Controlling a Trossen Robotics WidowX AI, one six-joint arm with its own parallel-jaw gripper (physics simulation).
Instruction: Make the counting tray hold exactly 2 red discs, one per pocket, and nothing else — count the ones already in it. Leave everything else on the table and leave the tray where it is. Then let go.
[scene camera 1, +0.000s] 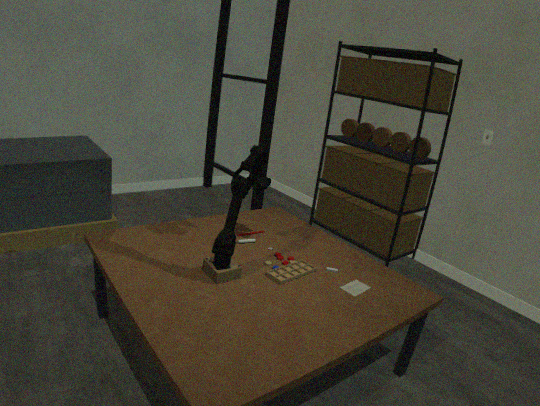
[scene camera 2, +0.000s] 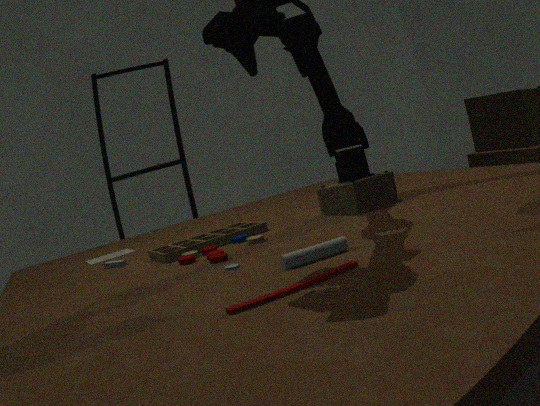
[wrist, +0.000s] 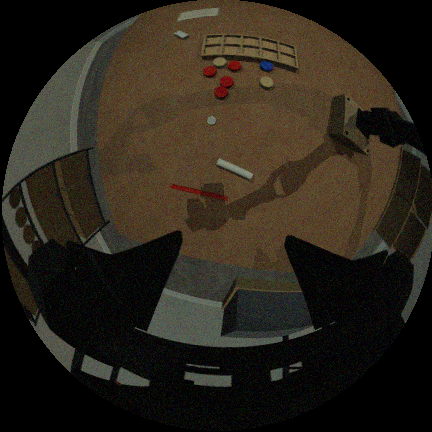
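The tan counting tray (scene camera 1: 297, 276) (wrist: 285, 65) has two rows of pockets; I see no disc in them in the wrist view. Beside its near long side in that view lie loose red discs: one (wrist: 234, 65) by the wall, one (wrist: 210, 71) to its left, and two (wrist: 226, 81) (wrist: 220, 92) close together farther from the tray. A blue disc (scene camera 2: 239, 238) (wrist: 266, 66) lies by the wall, with one tan disc (wrist: 220, 61) near the red ones and another (wrist: 266, 82) near the blue one. My gripper (wrist: 234, 238) is open and empty, high above the table and away from the tray.
A small white disc (wrist: 211, 120), a white cylinder (scene camera 2: 315, 253) (wrist: 234, 169) and a red stick (scene camera 2: 292, 288) (wrist: 185, 189) lie on the table. A small pale block (scene camera 1: 332, 269) and a white sheet (scene camera 1: 355, 287) lie beyond the tray. The arm's shadow crosses the table.
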